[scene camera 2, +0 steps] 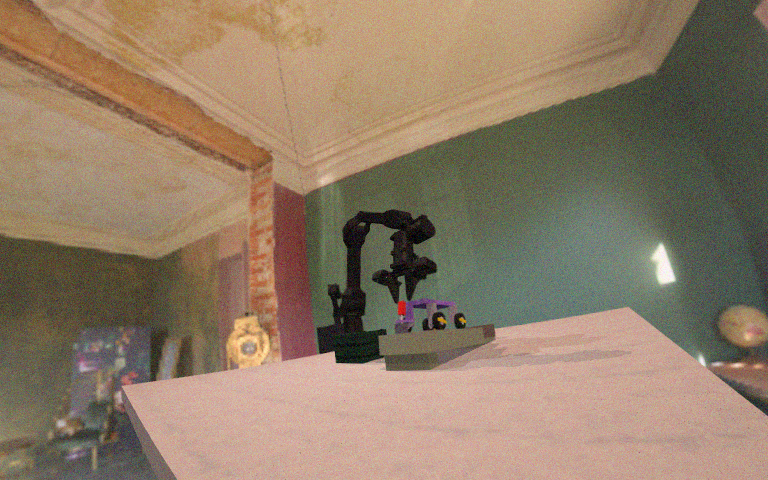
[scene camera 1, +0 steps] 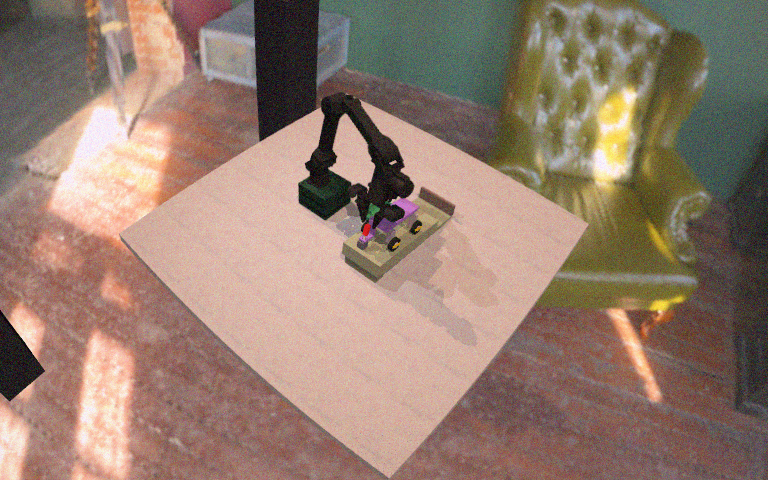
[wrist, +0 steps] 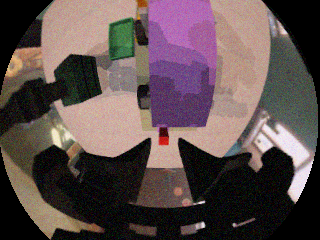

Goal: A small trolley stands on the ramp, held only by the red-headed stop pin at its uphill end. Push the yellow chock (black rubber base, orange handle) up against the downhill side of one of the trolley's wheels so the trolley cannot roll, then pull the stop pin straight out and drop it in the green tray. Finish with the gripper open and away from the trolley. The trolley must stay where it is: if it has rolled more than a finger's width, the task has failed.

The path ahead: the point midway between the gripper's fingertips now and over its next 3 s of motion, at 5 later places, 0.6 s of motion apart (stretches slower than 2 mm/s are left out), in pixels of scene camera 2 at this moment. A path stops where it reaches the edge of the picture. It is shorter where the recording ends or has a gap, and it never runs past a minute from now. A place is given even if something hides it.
My gripper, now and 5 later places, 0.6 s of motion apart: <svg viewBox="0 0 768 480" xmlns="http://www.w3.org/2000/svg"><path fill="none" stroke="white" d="M402 302L402 310L402 315L401 314L401 312L401 311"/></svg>
